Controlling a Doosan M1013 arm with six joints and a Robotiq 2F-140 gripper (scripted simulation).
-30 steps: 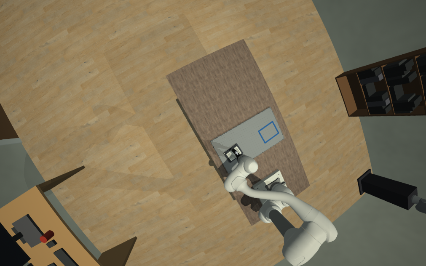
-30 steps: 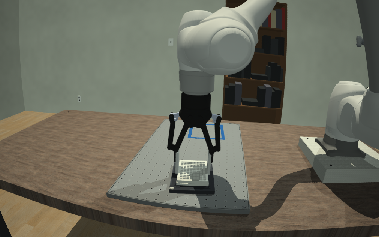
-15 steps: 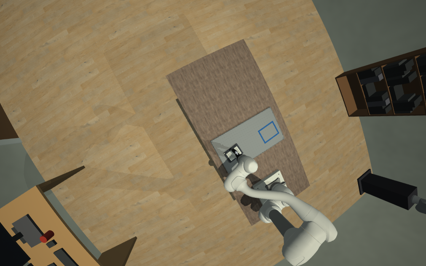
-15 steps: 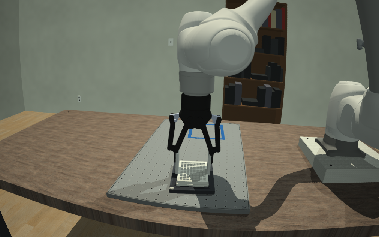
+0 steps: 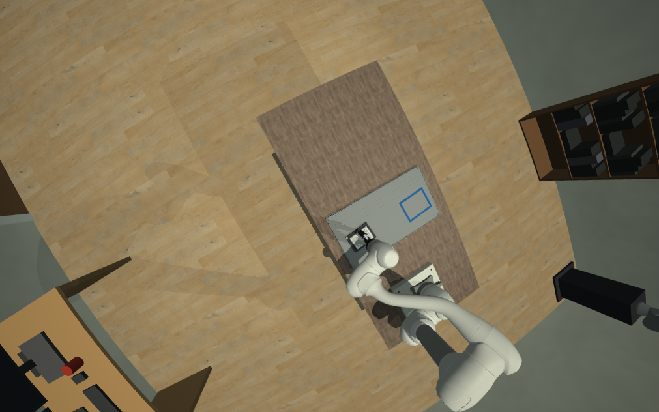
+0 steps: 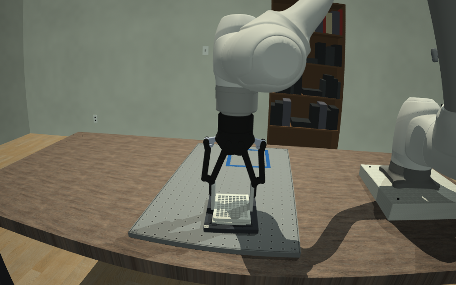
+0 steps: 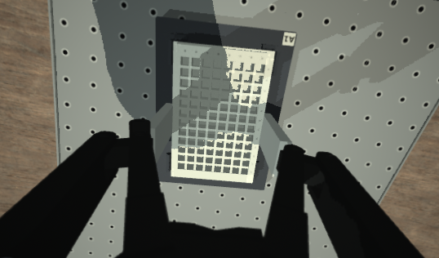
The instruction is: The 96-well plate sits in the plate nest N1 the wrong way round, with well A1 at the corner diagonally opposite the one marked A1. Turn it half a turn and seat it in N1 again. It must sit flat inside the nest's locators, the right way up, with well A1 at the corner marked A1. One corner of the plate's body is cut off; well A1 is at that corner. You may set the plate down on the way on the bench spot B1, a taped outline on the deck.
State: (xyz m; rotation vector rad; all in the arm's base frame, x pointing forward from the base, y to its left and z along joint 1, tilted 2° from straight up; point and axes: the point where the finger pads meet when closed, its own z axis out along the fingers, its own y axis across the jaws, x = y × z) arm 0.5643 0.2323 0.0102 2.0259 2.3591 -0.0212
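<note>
The white 96-well plate is 20 mm below my hand. From my hand the other things lie so: A1 label: 40 mm ahead, 90 mm to the left, 30 mm below; dark plate nest N1: 40 mm below.
</note>
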